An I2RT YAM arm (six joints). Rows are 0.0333 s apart.
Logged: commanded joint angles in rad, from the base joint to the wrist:
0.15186 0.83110 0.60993 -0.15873 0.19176 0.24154
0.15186 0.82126 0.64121 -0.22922 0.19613 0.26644
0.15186 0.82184 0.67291 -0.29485 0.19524 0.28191
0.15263 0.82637 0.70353 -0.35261 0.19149 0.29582
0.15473 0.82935 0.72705 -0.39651 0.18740 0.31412
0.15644 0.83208 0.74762 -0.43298 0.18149 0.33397
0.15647 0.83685 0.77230 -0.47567 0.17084 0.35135
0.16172 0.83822 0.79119 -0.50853 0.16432 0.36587
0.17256 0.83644 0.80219 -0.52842 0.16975 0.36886
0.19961 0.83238 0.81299 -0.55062 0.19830 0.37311
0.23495 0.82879 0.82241 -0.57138 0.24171 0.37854
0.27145 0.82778 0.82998 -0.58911 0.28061 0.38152
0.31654 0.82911 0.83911 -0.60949 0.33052 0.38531
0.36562 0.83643 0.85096 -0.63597 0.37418 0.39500
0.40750 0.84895 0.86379 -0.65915 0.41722 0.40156
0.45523 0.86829 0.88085 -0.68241 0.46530 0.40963
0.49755 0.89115 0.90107 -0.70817 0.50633 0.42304
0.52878 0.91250 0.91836 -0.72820 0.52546 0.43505
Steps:
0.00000 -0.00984 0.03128 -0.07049 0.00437 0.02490
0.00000 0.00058 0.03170 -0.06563 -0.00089 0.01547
0.00077 0.00453 0.03062 -0.05776 -0.00375 0.01391
0.00210 0.00298 0.02352 -0.04390 -0.00409 0.01830
0.00171 0.00273 0.02057 -0.03647 -0.00591 0.01985
0.00003 0.00477 0.02468 -0.04269 -0.01065 0.01738
0.00525 0.00137 0.01889 -0.03286 -0.00652 0.01452
0.01084 -0.00178 0.01100 -0.01989 0.00543 0.00299
0.02705 -0.00406 0.01080 -0.02220 0.02855 0.00425
0.03534 -0.00359 0.00942 -0.02076 0.04341 0.00543
0.03650 -0.00101 0.00757 -0.01773 0.03890 0.00298
0.04509 0.00133 0.00913 -0.02038 0.04991 0.00379
0.04908 0.00732 0.01185 -0.02648 0.04366 0.00969
0.04188 0.01252 0.01283 -0.02318 0.04304 0.00656
0.04773 0.01934 0.01706 -0.02326 0.04808 0.00807
0.04232 0.02286 0.02022 -0.02576 0.04103 0.01341
0.03123 0.02135 0.01729 -0.02003 0.01913 0.01201

